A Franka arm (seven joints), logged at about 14 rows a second.
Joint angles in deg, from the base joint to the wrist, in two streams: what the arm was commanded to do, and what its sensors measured. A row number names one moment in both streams.
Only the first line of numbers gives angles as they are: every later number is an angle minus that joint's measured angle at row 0.
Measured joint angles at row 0:
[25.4, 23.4, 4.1, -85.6, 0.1, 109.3, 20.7]
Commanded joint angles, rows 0 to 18:
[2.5, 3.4, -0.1, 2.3, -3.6, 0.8, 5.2]
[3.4, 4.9, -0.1, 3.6, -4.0, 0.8, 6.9]
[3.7, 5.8, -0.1, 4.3, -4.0, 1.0, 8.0]
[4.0, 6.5, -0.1, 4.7, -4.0, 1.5, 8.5]
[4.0, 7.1, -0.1, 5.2, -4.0, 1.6, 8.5]
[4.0, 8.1, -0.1, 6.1, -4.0, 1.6, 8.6]
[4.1, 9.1, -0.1, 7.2, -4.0, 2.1, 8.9]
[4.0, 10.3, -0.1, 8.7, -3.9, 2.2, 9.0]
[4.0, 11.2, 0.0, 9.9, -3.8, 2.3, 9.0]
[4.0, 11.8, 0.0, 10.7, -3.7, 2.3, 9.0]
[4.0, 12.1, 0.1, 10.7, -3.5, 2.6, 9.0]
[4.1, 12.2, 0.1, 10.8, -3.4, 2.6, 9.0]
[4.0, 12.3, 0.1, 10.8, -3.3, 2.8, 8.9]
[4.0, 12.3, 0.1, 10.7, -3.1, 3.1, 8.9]
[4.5, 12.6, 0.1, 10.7, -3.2, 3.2, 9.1]
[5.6, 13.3, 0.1, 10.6, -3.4, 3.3, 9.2]
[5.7, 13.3, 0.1, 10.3, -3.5, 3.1, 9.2]
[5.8, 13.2, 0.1, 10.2, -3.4, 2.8, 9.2]
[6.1, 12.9, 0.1, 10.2, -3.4, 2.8, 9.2]
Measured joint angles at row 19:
[5.9, 12.4, -0.1, 9.2, -3.2, 2.4, 7.7]
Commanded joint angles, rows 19 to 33:
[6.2, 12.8, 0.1, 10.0, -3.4, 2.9, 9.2]
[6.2, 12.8, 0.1, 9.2, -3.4, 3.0, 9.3]
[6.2, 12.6, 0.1, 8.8, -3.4, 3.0, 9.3]
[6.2, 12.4, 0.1, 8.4, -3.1, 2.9, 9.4]
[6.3, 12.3, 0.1, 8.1, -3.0, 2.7, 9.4]
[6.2, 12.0, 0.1, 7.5, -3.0, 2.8, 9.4]
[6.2, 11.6, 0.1, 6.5, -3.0, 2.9, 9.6]
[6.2, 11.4, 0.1, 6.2, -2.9, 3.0, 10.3]
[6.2, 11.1, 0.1, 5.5, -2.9, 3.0, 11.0]
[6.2, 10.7, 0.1, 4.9, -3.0, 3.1, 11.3]
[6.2, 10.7, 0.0, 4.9, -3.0, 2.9, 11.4]
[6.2, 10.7, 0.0, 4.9, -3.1, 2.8, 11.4]
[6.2, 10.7, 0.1, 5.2, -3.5, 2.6, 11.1]
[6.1, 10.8, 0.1, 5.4, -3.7, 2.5, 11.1]
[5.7, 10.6, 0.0, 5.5, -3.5, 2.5, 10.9]
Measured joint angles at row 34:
[6.4, 12.3, -0.2, 7.1, -3.2, 2.3, 10.2]
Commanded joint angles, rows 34 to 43:
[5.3, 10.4, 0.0, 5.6, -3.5, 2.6, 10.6]
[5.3, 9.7, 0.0, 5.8, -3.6, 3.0, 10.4]
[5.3, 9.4, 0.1, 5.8, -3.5, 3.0, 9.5]
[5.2, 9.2, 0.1, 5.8, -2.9, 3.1, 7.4]
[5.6, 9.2, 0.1, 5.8, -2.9, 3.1, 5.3]
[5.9, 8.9, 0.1, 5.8, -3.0, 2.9, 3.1]
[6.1, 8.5, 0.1, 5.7, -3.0, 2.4, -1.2]
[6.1, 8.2, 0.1, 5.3, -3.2, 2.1, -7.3]
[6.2, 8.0, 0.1, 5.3, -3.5, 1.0, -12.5]
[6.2, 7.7, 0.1, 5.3, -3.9, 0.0, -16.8]
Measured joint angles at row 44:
[6.5, 9.8, -0.1, 7.1, -3.3, 1.1, -9.2]
